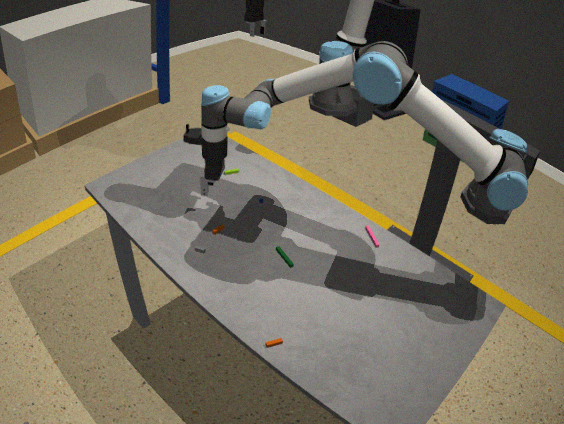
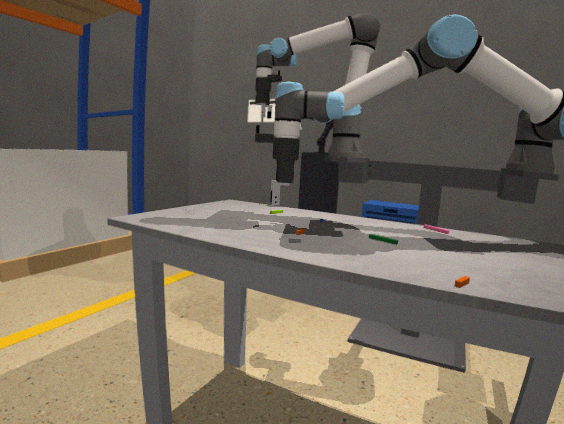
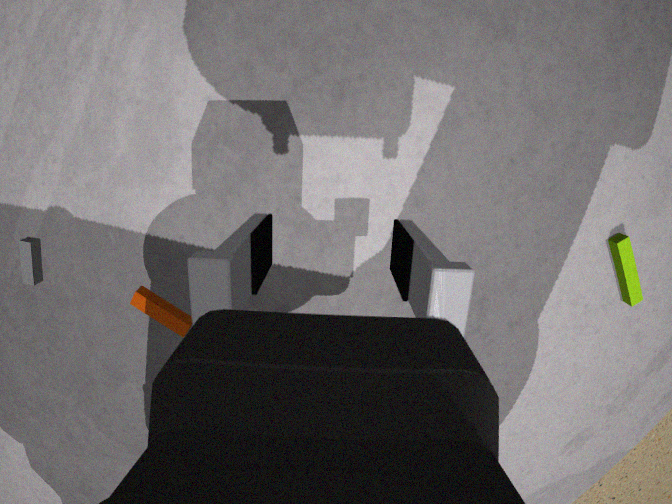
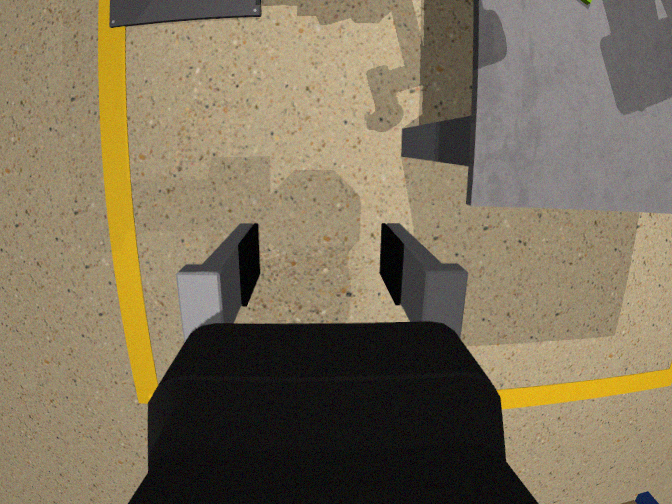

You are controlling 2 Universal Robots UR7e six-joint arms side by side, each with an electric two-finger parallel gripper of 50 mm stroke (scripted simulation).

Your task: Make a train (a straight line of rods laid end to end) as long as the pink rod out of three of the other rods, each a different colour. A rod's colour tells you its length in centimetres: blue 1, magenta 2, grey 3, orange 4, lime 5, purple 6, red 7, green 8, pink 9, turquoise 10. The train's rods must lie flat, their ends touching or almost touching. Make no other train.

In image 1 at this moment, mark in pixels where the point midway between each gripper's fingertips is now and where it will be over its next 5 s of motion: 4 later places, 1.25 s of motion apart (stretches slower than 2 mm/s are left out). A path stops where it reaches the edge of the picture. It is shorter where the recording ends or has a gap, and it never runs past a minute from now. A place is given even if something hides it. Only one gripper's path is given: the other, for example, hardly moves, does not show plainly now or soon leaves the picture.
My left gripper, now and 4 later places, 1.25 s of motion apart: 207, 189; 210, 232; 229, 263; 236, 271; 247, 207
